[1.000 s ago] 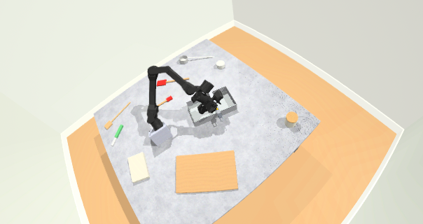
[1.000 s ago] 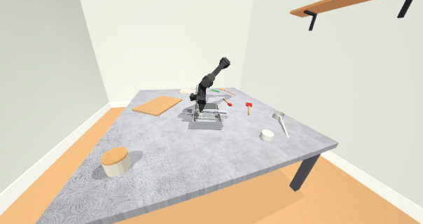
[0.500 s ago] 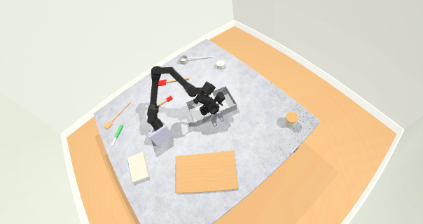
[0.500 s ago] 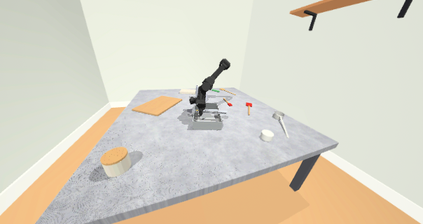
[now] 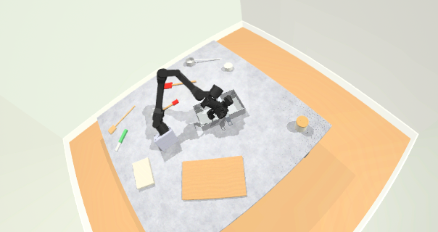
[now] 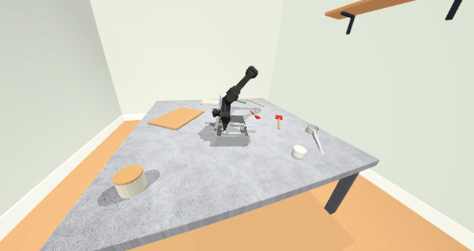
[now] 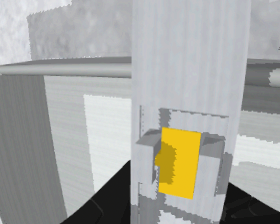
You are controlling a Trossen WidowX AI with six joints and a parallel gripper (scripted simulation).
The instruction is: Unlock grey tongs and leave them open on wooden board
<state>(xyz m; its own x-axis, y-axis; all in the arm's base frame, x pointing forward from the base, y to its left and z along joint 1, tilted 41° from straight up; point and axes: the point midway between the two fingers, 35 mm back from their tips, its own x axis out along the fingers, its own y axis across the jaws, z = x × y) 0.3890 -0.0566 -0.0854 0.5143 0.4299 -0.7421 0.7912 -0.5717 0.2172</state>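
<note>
Right now my gripper tip is 3 cm past the grey roasting tin, 6 cm to the right of it and 1 cm above it. The rest, counted from my gripper tip: lidded tub 28 cm ahead, 40 cm to the right; yellow lock slider 3 cm behind, 2 cm to the right, 3 cm above; wooden board 34 cm behind, 28 cm to the right, 3 cm below.
</note>
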